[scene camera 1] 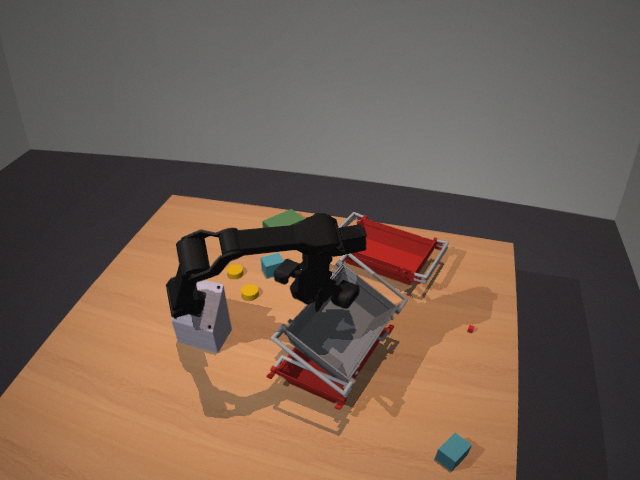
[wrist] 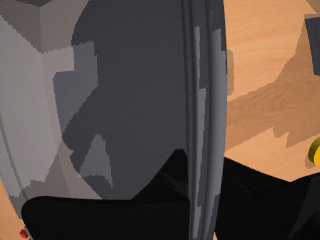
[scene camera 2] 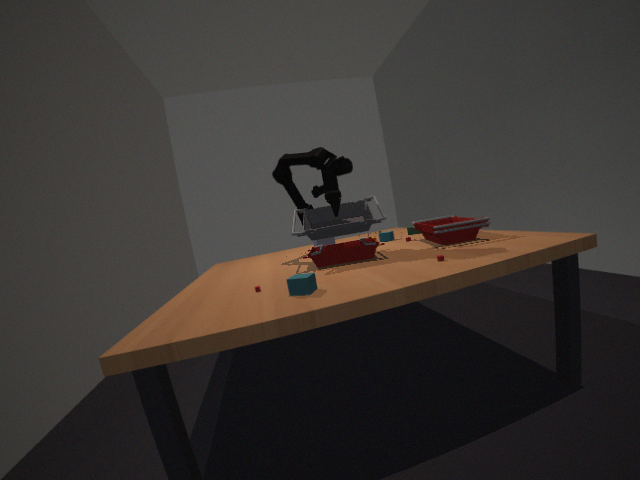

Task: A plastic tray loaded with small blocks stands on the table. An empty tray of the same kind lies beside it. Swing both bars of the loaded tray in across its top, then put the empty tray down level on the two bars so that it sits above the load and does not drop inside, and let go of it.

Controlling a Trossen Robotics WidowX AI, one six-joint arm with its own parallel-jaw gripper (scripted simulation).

Scene:
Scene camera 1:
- my gripper
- grey tray
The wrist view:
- my gripper
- grey tray
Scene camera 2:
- grey tray

